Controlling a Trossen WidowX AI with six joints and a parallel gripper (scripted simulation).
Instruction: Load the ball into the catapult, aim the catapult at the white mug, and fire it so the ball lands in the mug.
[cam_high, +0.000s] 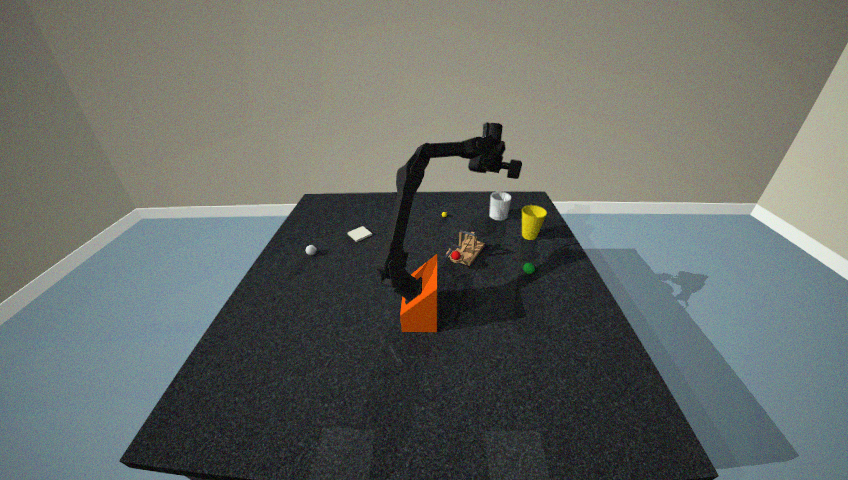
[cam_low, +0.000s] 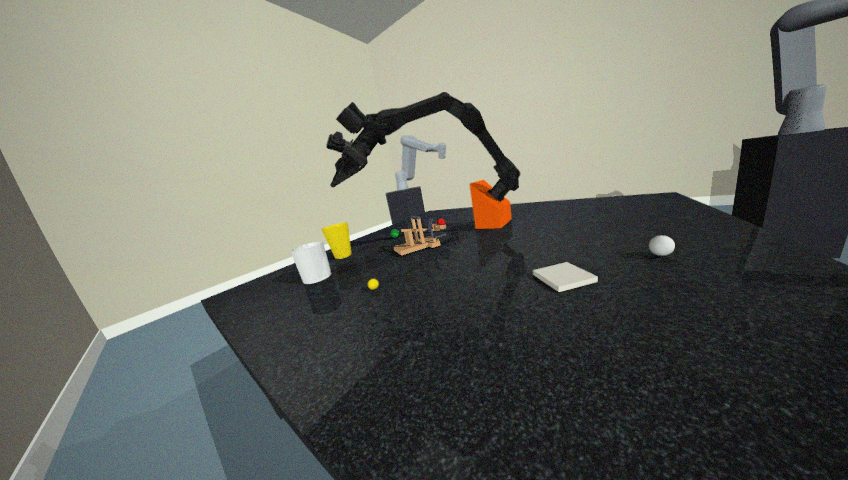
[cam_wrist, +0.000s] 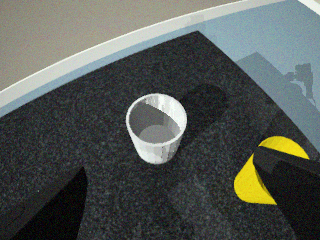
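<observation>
Now: gripper tip 270 mm past the red ball, 190 mm above it and 170 mm to the right of it. From my gripper tip the other things lie so: yellow cup: 220 mm below, 150 mm to the right, 60 mm behind; white mug: 220 mm below, 100 mm ahead, 50 mm to the right; wooden catapult: 200 mm below, 200 mm behind, 160 mm to the left.
</observation>
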